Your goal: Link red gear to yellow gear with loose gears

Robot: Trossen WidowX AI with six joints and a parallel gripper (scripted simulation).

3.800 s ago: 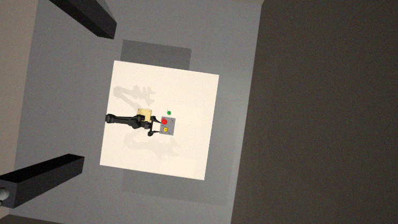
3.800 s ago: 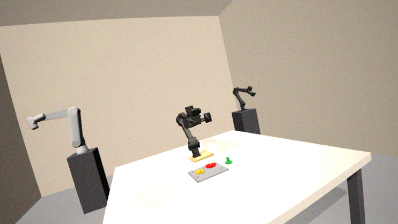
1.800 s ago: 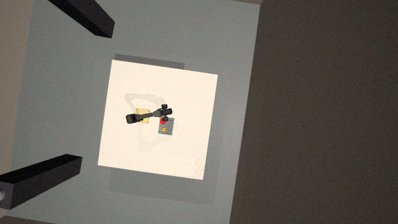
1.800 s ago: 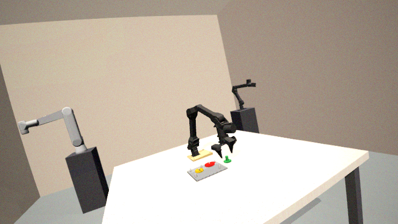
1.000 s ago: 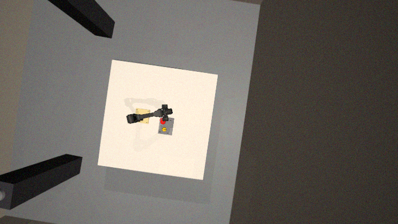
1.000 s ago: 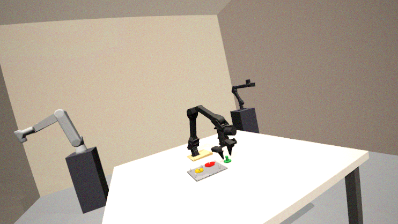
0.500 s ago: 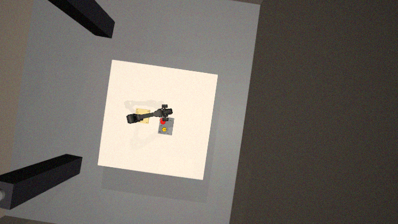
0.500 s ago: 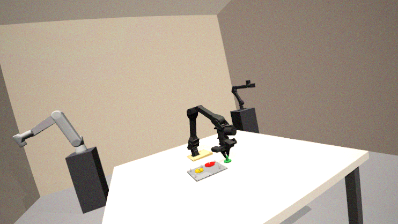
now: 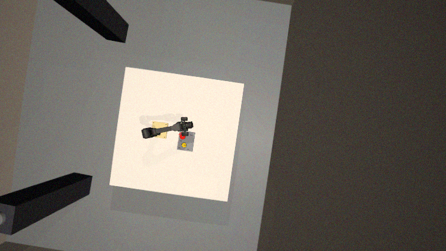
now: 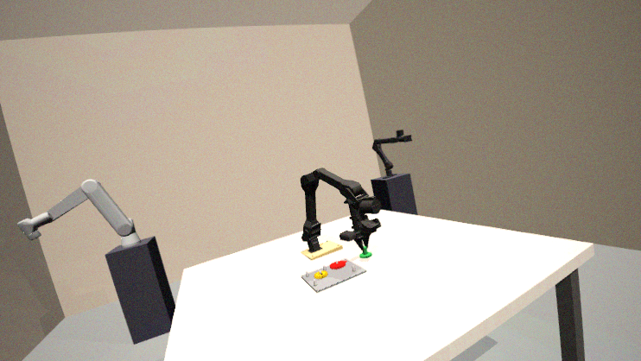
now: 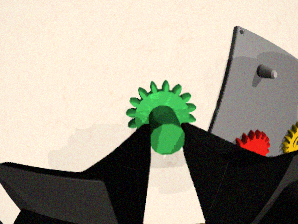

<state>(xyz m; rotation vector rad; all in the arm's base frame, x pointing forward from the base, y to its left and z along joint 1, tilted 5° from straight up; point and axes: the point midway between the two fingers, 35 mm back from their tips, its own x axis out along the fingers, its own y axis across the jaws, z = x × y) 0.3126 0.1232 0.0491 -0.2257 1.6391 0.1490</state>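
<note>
The yellow gear lies 20 cm to the right of my gripper tip and 3 cm below it. Also, from my gripper tip: red gear 12 cm to the right, 4 cm behind, 3 cm below; then grey board 16 cm to the right, 4 cm below, 1 cm ahead; then green gear 1 cm below.
</note>
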